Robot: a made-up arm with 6 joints. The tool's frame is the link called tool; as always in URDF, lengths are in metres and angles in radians.
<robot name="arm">
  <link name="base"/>
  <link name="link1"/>
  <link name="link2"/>
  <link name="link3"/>
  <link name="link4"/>
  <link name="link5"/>
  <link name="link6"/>
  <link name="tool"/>
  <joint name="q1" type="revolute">
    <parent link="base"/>
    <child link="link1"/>
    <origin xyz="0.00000 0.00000 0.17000" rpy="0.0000 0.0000 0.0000"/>
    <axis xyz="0 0 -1"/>
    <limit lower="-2.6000" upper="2.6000" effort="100" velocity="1.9"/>
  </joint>
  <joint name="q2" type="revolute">
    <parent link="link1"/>
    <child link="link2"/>
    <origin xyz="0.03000 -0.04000 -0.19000" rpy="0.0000 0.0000 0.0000"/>
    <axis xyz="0 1 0"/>
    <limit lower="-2.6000" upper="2.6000" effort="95" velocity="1.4"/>
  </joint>
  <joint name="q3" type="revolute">
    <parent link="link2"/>
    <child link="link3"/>
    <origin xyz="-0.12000 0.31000 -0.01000" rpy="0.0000 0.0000 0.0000"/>
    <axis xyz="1 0 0"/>
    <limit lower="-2.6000" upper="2.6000" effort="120" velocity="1"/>
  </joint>
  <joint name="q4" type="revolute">
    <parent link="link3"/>
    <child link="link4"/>
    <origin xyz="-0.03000 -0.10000 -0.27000" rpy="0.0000 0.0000 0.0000"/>
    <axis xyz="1 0 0"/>
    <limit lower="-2.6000" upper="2.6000" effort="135" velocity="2.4"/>
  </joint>
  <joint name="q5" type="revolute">
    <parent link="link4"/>
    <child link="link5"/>
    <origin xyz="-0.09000 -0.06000 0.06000" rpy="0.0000 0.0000 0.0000"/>
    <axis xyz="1 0 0"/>
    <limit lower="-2.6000" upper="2.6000" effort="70" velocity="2.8"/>
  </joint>
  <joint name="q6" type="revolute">
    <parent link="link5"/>
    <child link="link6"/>
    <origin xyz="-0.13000 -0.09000 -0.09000" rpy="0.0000 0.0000 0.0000"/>
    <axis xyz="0 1 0"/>
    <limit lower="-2.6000" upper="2.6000" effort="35" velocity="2"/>
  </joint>
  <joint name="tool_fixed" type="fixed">
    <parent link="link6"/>
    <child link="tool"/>
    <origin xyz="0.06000 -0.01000 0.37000" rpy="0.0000 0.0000 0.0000"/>
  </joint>
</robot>
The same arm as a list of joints. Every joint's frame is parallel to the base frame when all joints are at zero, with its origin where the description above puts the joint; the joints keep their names.
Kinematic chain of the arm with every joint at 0, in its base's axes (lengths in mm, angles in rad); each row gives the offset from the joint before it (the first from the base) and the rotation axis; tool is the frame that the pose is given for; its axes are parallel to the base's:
q1: xyz 0 0 170 axis -z
q2: xyz 30 -40 -190 axis +y
q3: xyz -120 310 -10 axis +x
q4: xyz -30 -100 -270 axis +x
q5: xyz -90 -60 60 axis +x
q6: xyz -130 -90 -90 axis +y
tool: xyz 60 -10 370
Joint limits (rad, base to tool): -2.6..2.6 -2.6..2.6 -2.6..2.6 -2.6..2.6 -2.6..2.6 -2.6..2.6

